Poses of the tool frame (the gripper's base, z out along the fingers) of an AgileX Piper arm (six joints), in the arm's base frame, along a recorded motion.
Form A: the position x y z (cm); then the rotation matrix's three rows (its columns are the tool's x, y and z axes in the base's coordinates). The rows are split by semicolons.
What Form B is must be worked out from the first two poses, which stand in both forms.
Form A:
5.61 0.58 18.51; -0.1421 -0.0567 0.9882; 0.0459 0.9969 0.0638; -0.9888 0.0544 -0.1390
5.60 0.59 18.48; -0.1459 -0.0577 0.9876; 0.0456 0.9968 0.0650; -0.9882 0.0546 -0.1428
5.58 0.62 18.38; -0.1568 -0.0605 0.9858; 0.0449 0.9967 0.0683; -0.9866 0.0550 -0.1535
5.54 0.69 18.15; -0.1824 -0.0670 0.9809; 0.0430 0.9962 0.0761; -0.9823 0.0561 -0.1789
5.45 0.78 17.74; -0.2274 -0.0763 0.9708; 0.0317 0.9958 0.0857; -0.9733 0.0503 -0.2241
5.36 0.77 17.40; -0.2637 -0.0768 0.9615; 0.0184 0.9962 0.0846; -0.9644 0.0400 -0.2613
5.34 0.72 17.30; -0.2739 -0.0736 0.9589; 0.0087 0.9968 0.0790; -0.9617 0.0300 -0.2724
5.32 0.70 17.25; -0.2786 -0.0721 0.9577; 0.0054 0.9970 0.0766; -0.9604 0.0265 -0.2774
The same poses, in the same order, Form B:
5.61 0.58 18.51 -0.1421 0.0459 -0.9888 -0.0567 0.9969 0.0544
5.60 0.59 18.48 -0.1459 0.0456 -0.9882 -0.0577 0.9968 0.0546
5.58 0.62 18.38 -0.1568 0.0449 -0.9866 -0.0605 0.9967 0.0550
5.54 0.69 18.15 -0.1824 0.0430 -0.9823 -0.0670 0.9962 0.0561
5.45 0.78 17.74 -0.2274 0.0317 -0.9733 -0.0763 0.9958 0.0503
5.36 0.77 17.40 -0.2637 0.0184 -0.9644 -0.0768 0.9962 0.0400
5.34 0.72 17.30 -0.2739 0.0087 -0.9617 -0.0736 0.9968 0.0300
5.32 0.70 17.25 -0.2786 0.0054 -0.9604 -0.0721 0.9970 0.0265

